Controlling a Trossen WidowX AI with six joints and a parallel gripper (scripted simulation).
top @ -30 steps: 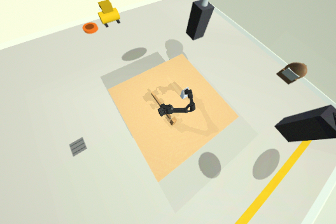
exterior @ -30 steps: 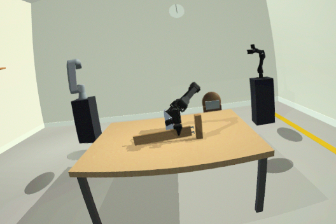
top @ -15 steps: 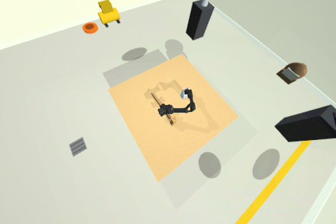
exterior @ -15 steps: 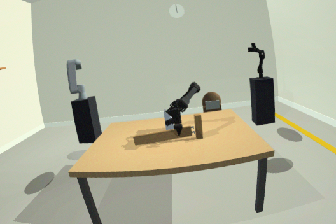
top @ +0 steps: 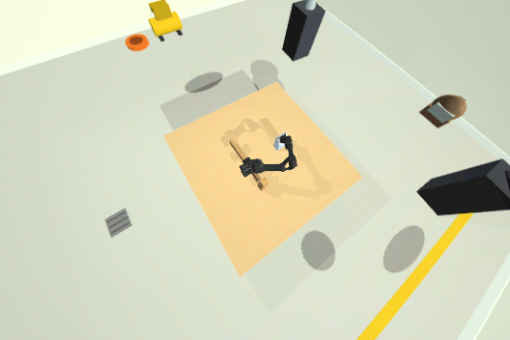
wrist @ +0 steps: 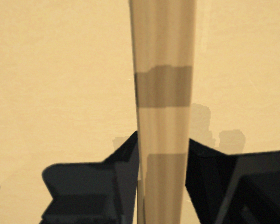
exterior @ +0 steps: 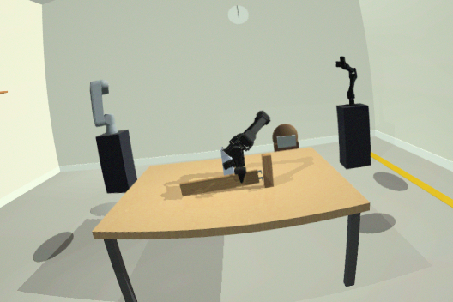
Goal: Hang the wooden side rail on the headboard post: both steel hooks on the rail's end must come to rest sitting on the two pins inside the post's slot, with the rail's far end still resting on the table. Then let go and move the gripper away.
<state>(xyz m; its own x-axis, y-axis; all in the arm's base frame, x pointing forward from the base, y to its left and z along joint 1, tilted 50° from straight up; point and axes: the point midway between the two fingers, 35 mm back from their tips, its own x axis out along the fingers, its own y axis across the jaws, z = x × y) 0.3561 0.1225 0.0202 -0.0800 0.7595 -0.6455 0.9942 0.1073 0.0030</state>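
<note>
Now: the headboard post 140 mm to the left of my gripper tip, 40 mm above it and 10 mm behind it.
</note>
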